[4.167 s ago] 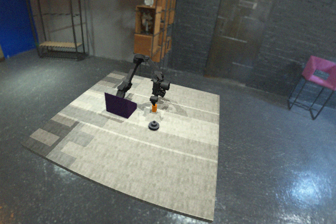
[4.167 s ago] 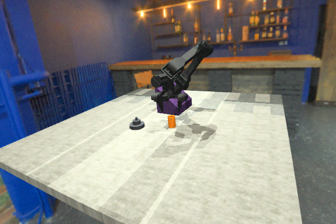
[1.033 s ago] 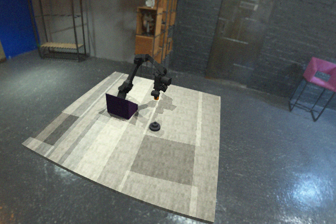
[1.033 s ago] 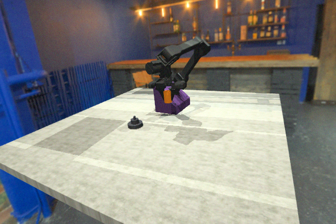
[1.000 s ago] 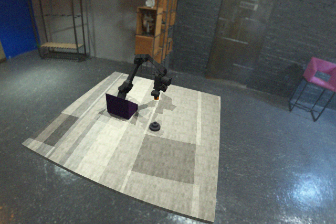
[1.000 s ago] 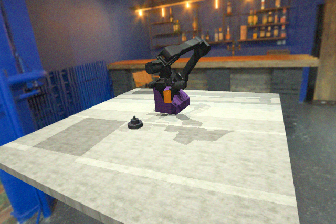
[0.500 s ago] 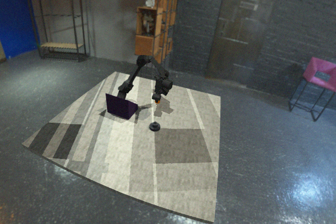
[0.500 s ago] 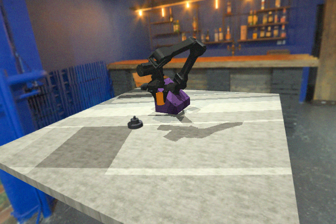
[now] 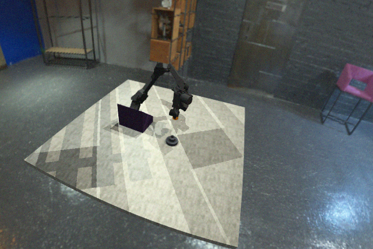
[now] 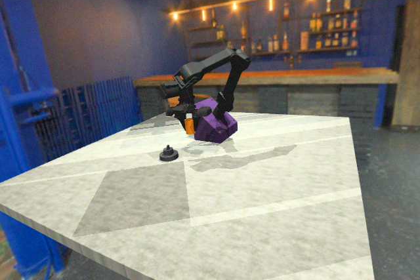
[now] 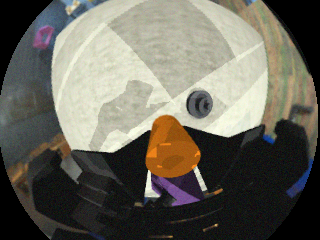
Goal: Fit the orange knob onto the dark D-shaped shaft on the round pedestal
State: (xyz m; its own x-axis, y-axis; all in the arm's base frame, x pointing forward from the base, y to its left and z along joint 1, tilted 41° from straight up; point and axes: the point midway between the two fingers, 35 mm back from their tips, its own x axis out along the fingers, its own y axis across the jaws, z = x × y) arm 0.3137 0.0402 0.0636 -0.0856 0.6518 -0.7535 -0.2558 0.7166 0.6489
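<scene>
Now: gripper tip 40 mm short of the pedestal, 110 mm to the left of it and 100 mm above it. From my gripper tip the other things lie so: orange knob: 20 mm above.
</scene>
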